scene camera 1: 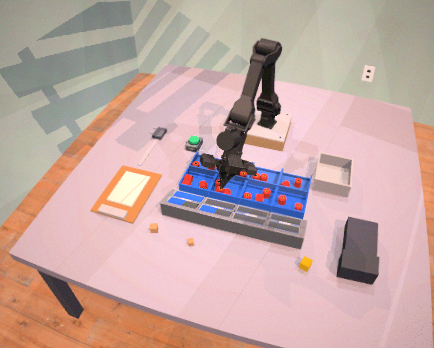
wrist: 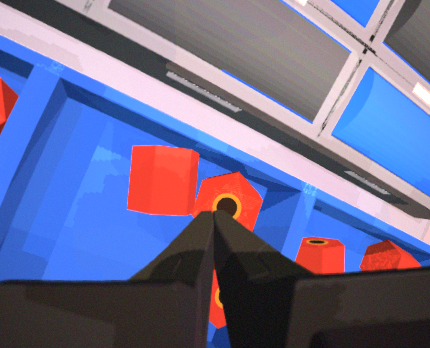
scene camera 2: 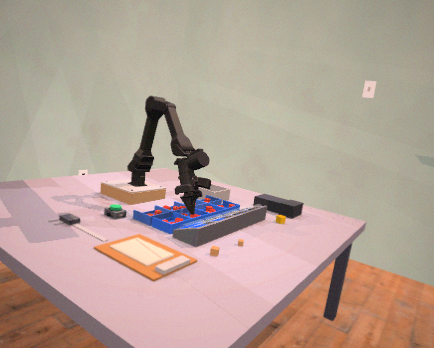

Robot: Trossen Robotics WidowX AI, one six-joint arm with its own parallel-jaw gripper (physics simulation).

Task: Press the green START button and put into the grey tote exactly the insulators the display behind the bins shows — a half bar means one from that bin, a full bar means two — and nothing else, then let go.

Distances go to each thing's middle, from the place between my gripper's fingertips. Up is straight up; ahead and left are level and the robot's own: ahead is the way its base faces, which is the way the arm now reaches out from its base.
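Scene:
Hand: 320 mm to the right of grey tote (scene camera 1: 333, 175), 250 mm past, 10 mm above. Black box (scene camera 1: 358, 261): from my hand, 30 mm ahead, 490 mm to the left. By their middles, of the things named here, grey tote nearest to my hand.

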